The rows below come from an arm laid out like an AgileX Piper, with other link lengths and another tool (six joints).
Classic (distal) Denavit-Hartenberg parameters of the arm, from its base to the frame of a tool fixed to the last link. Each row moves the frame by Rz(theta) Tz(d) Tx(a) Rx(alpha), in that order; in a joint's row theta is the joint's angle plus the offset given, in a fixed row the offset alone. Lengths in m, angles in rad.
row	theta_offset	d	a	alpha
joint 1	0	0.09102	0	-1.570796
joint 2	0.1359	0	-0.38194	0
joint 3	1.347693	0	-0.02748	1.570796
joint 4	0	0.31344	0	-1.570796
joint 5	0	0	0	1.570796
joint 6	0.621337	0.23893	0.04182	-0.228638
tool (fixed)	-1.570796	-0.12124	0	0
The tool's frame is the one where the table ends.
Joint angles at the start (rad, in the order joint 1, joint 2, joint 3, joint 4, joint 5, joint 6):
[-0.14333, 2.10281, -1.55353, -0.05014, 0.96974, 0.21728]
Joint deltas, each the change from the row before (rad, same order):
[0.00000, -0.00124, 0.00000, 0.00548, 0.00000, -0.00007]
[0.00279, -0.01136, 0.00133, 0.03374, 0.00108, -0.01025]
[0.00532, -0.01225, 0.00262, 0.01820, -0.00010, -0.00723]
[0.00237, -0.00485, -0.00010, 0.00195, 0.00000, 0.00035]
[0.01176, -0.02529, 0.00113, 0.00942, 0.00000, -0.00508]
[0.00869, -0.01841, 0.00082, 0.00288, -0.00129, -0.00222]
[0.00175, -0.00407, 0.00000, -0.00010, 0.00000, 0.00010]
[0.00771, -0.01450, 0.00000, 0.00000, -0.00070, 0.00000]
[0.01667, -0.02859, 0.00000, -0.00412, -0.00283, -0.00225]
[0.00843, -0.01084, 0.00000, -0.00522, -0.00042, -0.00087]
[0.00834, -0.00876, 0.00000, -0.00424, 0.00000, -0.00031]
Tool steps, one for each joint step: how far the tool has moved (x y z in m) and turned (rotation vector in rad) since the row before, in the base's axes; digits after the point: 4 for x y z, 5 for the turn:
[0.0000, 0.0007, 0.0007, 0.00467, -0.00192, -0.00237]
[-0.0004, 0.0053, 0.0056, 0.02728, -0.01270, -0.00195]
[-0.0008, 0.0048, 0.0056, 0.01383, -0.01173, 0.00461]
[-0.0001, 0.0015, 0.0025, 0.00114, -0.00515, 0.00120]
[-0.0015, 0.0070, 0.0123, 0.00457, -0.02500, 0.01288]
[-0.0012, 0.0047, 0.0088, -0.00002, -0.01904, 0.00971]
[-0.0003, 0.0009, 0.0020, -0.00052, -0.00403, 0.00169]
[-0.0010, 0.0039, 0.0071, -0.00163, -0.01511, 0.00770]
[-0.0023, 0.0078, 0.0138, -0.00736, -0.03090, 0.02026]
[-0.0011, 0.0035, 0.0052, -0.00605, -0.01081, 0.01101]
[-0.0009, 0.0036, 0.0042, -0.00473, -0.00844, 0.01002]

